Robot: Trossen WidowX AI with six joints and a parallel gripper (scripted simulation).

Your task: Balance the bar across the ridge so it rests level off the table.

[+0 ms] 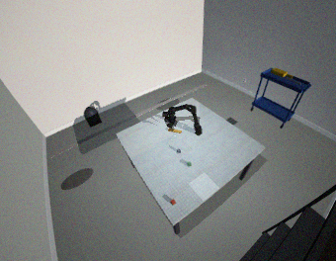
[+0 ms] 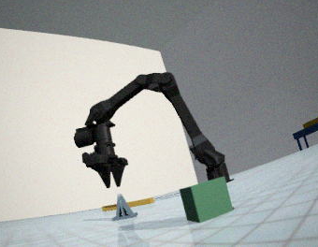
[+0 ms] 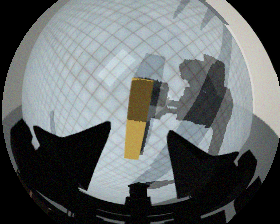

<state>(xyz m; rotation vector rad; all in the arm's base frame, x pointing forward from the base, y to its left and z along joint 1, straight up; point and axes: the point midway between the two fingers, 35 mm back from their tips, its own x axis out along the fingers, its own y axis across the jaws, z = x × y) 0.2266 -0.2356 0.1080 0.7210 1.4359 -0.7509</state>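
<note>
Now: the yellow bar 7 cm below my gripper tip, 3 cm to the left of it and 2 cm behind it. The rest, counted from my gripper tip: green block (52 cm to the left, 15 cm ahead, 6 cm below); red object (74 cm to the left, 51 cm ahead, 6 cm below).
</note>
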